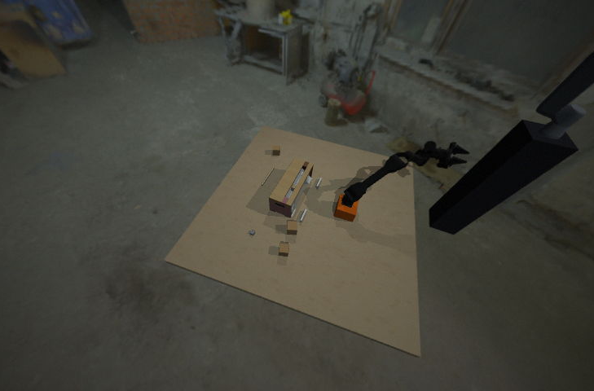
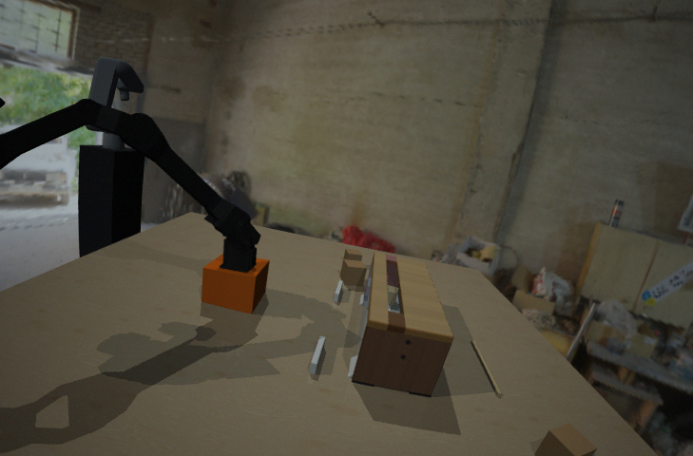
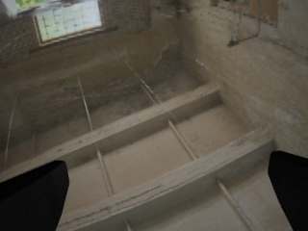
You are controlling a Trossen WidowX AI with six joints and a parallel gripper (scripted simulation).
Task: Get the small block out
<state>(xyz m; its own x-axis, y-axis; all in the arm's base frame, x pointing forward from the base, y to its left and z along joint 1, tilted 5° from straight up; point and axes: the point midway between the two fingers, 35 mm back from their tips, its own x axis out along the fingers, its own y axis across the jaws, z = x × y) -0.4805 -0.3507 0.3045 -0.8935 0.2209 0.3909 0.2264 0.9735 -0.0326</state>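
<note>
Now: gripper tip 86 cm short of the box, 33 cm to the right of it and 32 cm above it. Also, from my gripper tip: thin stick (111 cm ahead, 26 cm to the left, 38 cm below); then grey piece (100 cm ahead, 71 cm to the left, 38 cm below).
</note>
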